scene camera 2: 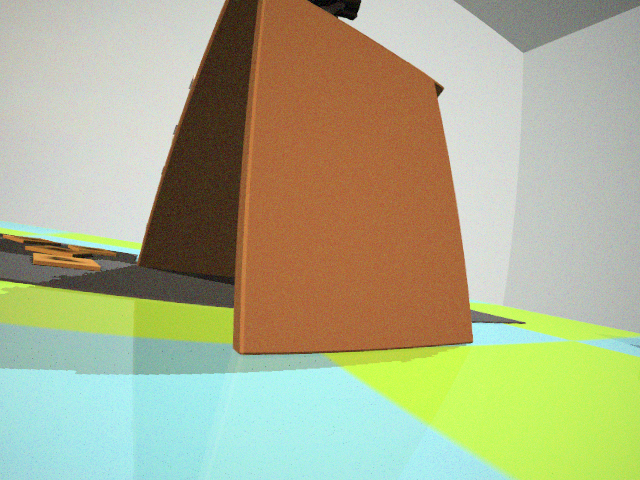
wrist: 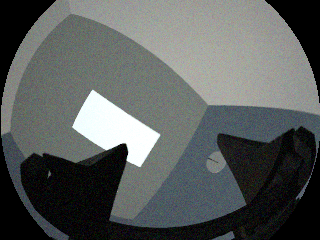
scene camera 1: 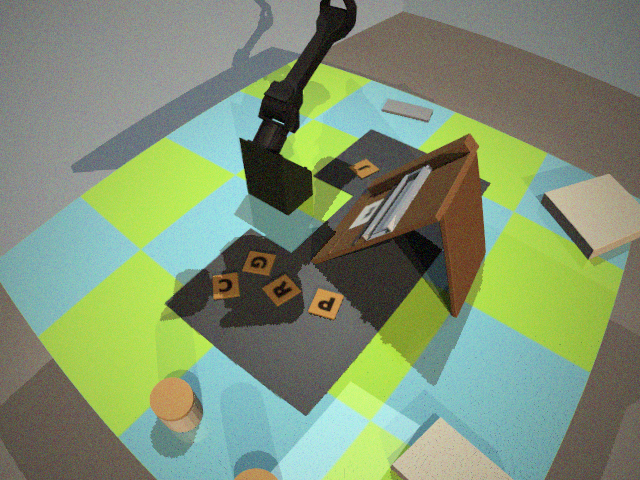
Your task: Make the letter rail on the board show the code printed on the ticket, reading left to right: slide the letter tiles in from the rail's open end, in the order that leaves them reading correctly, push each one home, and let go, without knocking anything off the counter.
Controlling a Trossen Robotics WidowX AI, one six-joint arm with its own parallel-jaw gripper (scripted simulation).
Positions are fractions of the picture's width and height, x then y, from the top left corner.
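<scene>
My gripper (wrist: 0.54, 0.60) holds nothing, and it is open. There is a dark mat (scene camera 1: 0.47, 0.74) that I can see, and I can see a slanted brown board (scene camera 2: 0.49, 0.34) as well. Scene camera 1 shows me the slanted brown board (scene camera 1: 0.69, 0.39) too.
</scene>
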